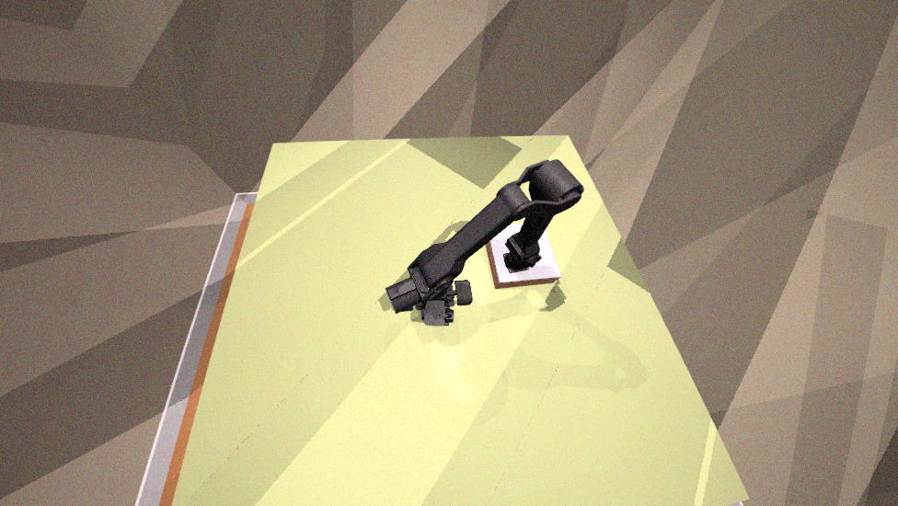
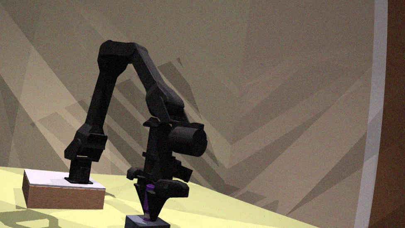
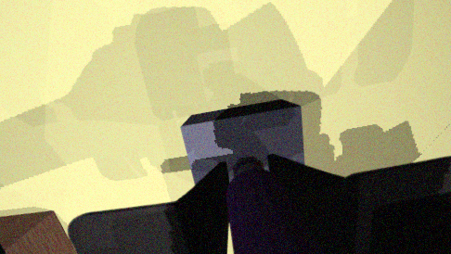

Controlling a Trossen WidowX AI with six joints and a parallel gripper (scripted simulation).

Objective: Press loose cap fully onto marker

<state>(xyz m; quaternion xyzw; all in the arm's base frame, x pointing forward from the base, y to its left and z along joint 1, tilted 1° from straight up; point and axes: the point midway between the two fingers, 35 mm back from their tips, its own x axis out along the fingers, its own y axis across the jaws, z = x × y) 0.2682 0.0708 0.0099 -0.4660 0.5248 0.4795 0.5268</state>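
My gripper tip is now 50 mm below the purple marker cap and 10 mm to the left of it.
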